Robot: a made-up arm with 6 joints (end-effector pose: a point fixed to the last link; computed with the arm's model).
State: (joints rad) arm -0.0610 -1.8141 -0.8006 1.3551 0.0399 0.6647
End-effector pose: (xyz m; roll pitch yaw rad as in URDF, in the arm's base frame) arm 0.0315 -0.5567 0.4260 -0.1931 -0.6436 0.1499
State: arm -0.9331 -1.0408 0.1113 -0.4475 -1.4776 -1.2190
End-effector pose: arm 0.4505 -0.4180 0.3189 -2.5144 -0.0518 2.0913
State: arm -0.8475 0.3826 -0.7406 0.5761 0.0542 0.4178
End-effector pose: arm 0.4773 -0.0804 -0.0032 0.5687 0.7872 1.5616
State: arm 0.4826 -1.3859 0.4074 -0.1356 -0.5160 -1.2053
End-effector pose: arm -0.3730 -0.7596 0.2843 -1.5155 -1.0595 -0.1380
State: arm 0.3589 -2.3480 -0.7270 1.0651 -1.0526 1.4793
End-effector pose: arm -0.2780 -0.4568 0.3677 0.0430 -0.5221 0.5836
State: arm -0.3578 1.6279 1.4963 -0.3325 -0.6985 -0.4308
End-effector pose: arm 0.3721 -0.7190 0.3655 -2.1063 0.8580 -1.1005
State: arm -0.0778 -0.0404 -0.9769 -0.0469 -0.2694 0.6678
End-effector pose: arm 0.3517 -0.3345 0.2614 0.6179 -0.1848 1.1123
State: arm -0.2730 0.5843 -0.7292 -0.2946 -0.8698 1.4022
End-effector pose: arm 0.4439 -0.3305 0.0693 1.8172 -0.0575 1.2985
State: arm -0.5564 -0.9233 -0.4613 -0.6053 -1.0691 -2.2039
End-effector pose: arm 0.3004 -0.4032 0.4504 2.8526 -0.2228 1.7130
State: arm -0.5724 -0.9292 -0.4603 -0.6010 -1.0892 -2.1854
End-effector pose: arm 0.3029 -0.3979 0.4483 2.8551 -0.2010 1.7361
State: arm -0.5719 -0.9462 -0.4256 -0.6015 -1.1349 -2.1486
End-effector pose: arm 0.3024 -0.4120 0.4437 2.8565 -0.1845 1.7340
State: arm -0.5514 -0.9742 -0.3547 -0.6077 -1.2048 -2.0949
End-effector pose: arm 0.2968 -0.4474 0.4350 2.8579 -0.1771 1.6998
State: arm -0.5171 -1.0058 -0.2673 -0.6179 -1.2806 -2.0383
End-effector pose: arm 0.2848 -0.4931 0.4228 2.8605 -0.1801 1.6429
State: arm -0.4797 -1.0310 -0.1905 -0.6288 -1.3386 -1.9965
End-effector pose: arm 0.2690 -0.5344 0.4107 2.8637 -0.1928 1.5815
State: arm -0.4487 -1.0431 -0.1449 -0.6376 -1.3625 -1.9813
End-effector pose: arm 0.2550 -0.5611 0.4037 2.8643 -0.2125 1.5332
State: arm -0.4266 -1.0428 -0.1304 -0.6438 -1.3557 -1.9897
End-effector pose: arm 0.2457 -0.5733 0.4031 2.8615 -0.2353 1.5022
